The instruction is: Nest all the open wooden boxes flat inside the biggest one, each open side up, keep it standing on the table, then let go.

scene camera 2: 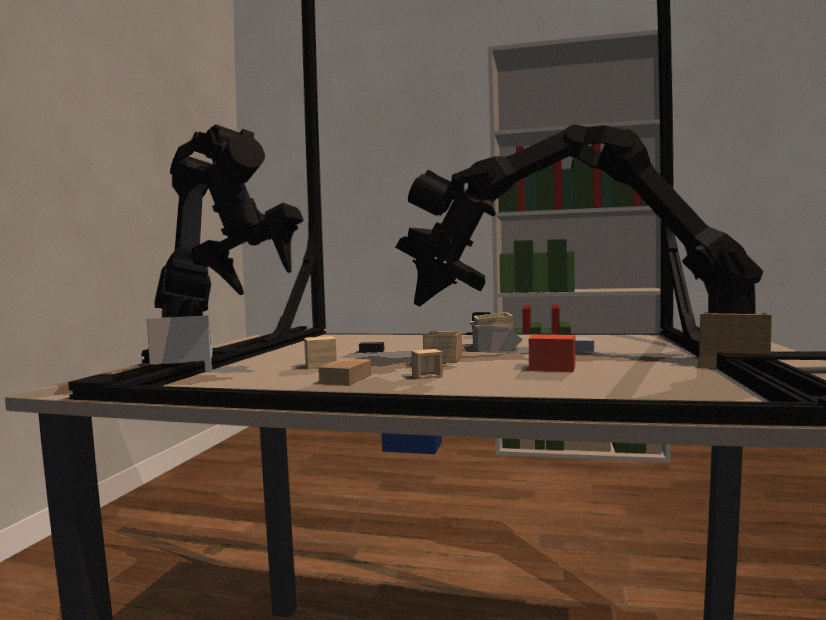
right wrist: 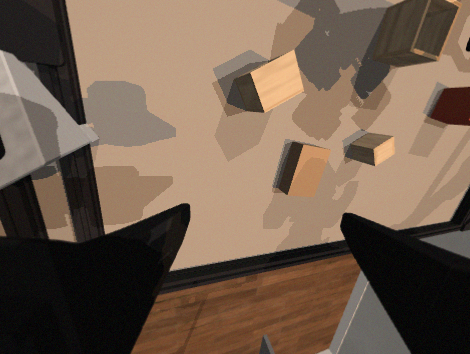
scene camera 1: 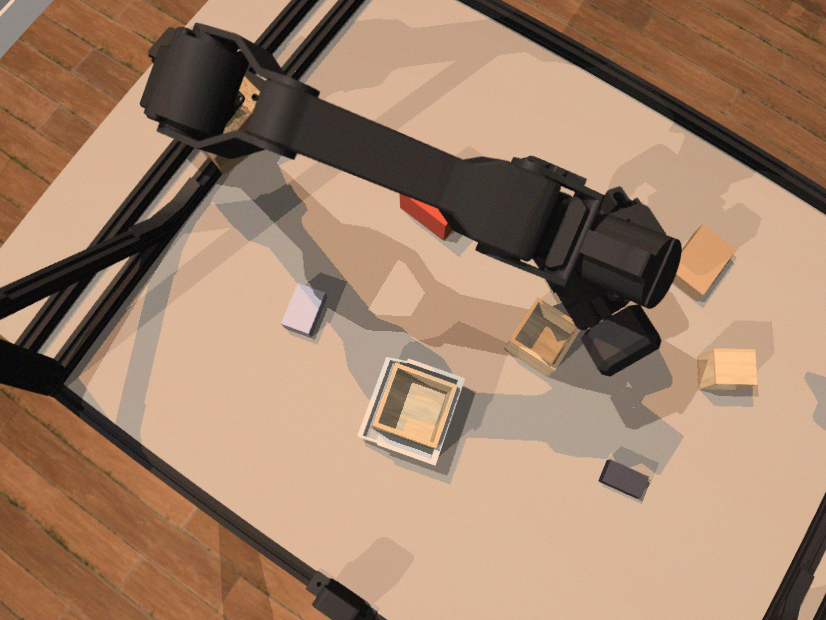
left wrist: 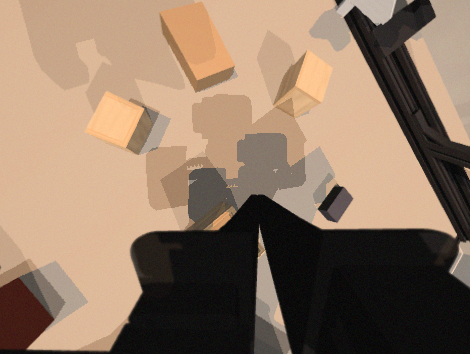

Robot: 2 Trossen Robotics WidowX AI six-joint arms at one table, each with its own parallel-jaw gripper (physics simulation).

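Frame: origin at the left arm's base, x left, y back, z up, level; centimetres.
Seen in the pictures: left gripper, fingertip midpoint: [scene camera 2: 416,305] [right wrist: 467,43] [scene camera 1: 604,312] [left wrist: 257,200]; right gripper, fingertip midpoint: [scene camera 2: 265,283] [right wrist: 264,215]; left arm's base at its link origin: [scene camera 2: 733,323]; right arm's base at its link origin: [scene camera 2: 181,332].
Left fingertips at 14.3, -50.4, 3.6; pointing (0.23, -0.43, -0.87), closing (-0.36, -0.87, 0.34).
Note:
Offsets run from my left fingertips to a thing's middle, as dx, dy, dz.
The biggest box {-21.4, +7.0, -7.9} [scene camera 1: 366,427] [scene camera 2: 492,339], greyish white, stands open side up. A wooden box [scene camera 1: 381,399] [scene camera 2: 494,318] sits inside, open side up, its rim above the white one. A middle wooden box {-4.5, +2.8, -7.9} [scene camera 1: 525,343] [scene camera 2: 442,345] [left wrist: 212,220] [right wrist: 400,37] stands open side up. A small wooden box {+10.4, +6.9, -8.3} [scene camera 2: 427,363] [left wrist: 116,120] [right wrist: 372,148] lies on its side, opening towards scene camera 2. Another pale wooden box {+8.8, -14.9, -7.8} [scene camera 1: 731,368] [scene camera 2: 320,352] [left wrist: 307,80] [right wrist: 275,82] shows no opening. My left gripper [scene camera 1: 621,340] [scene camera 2: 418,301] [left wrist: 257,200] is shut and empty above the table near the middle box. My right gripper [scene camera 2: 265,281] [right wrist: 264,215] is open, empty and high.
An orange-tan block {+17.0, -3.8, -9.0} [scene camera 1: 705,261] [scene camera 2: 344,371] [left wrist: 197,45] [right wrist: 306,170], a red block {-2.1, +23.6, -7.7} [scene camera 1: 427,214] [scene camera 2: 552,352] [left wrist: 22,317] [right wrist: 454,106], a lavender block {-22.6, +24.3, -9.2} [scene camera 1: 303,308] [scene camera 2: 584,345] and a dark block {-8.8, -15.3, -9.4} [scene camera 1: 623,478] [scene camera 2: 371,347] [left wrist: 336,203] lie on the table. Black rails edge the table.

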